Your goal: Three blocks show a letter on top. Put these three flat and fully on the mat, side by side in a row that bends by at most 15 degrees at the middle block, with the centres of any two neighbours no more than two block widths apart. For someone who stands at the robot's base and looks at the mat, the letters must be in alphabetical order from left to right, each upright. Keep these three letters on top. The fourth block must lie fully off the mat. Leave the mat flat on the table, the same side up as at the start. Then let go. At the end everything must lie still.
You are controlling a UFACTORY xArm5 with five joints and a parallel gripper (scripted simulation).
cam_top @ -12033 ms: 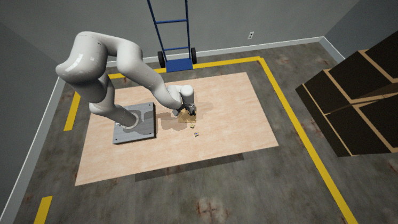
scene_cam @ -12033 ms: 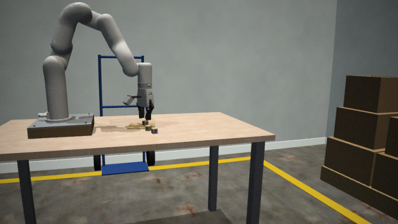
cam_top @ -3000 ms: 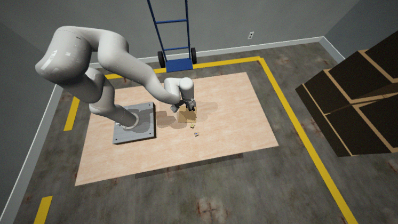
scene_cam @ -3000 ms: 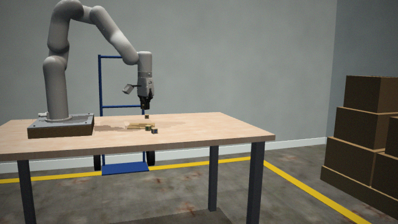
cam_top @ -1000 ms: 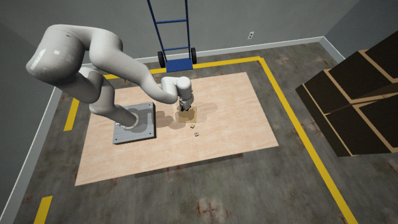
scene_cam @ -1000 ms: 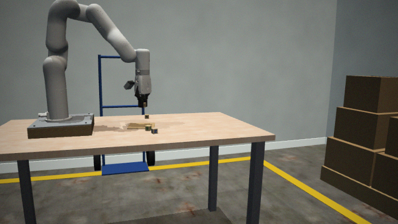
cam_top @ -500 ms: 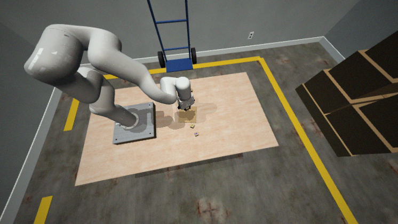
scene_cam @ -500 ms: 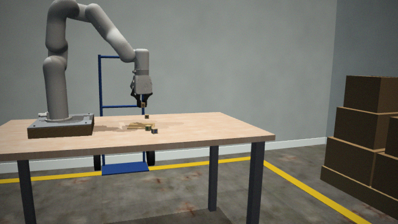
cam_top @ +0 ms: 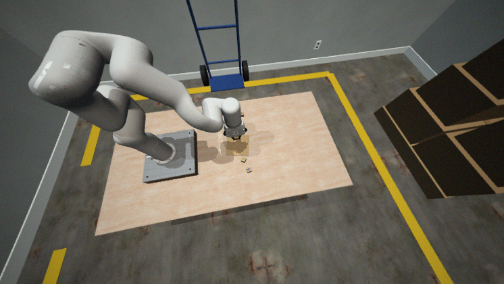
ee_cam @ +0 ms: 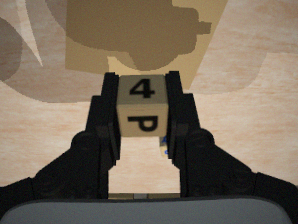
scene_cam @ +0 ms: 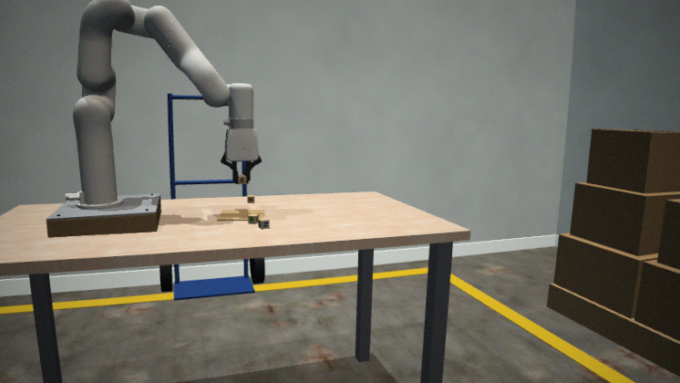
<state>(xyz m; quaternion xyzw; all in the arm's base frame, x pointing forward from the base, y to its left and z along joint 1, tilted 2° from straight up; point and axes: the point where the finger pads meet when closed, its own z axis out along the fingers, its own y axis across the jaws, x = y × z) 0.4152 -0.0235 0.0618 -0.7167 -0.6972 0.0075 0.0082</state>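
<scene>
Right now my hand is 12 cm above the tan mat. From my hand the other things lie so: block (21 cm to the left, 11 cm below, 7 cm ahead).
</scene>
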